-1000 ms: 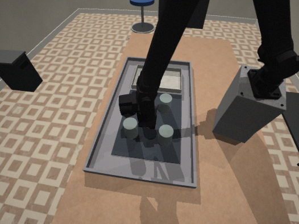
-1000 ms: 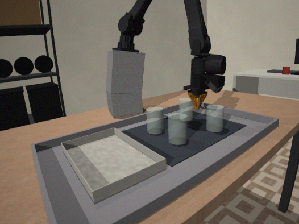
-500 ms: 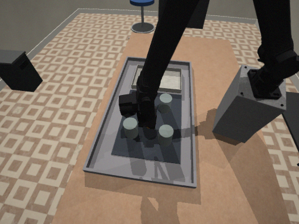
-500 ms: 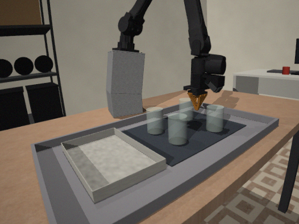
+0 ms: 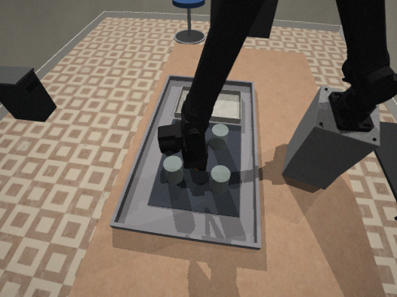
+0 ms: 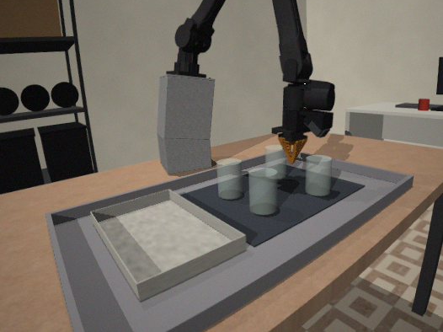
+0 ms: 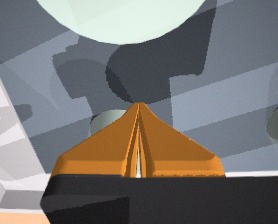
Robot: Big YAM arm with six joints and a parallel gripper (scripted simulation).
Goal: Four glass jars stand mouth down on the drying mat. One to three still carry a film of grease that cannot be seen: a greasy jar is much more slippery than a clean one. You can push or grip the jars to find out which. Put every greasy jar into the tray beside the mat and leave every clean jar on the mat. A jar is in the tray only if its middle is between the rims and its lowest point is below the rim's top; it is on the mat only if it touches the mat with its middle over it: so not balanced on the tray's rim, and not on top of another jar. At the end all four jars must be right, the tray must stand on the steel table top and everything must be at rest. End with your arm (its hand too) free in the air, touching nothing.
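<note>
My gripper is now 19 cm to the left of the rimmed steel table top, 7 cm above it and 1 cm short of it. From my hand the other things lie so: pale tray: 40 cm to the right, 6 cm below, 1 cm behind; dark drying mat: 8 cm to the right, 7 cm below.
</note>
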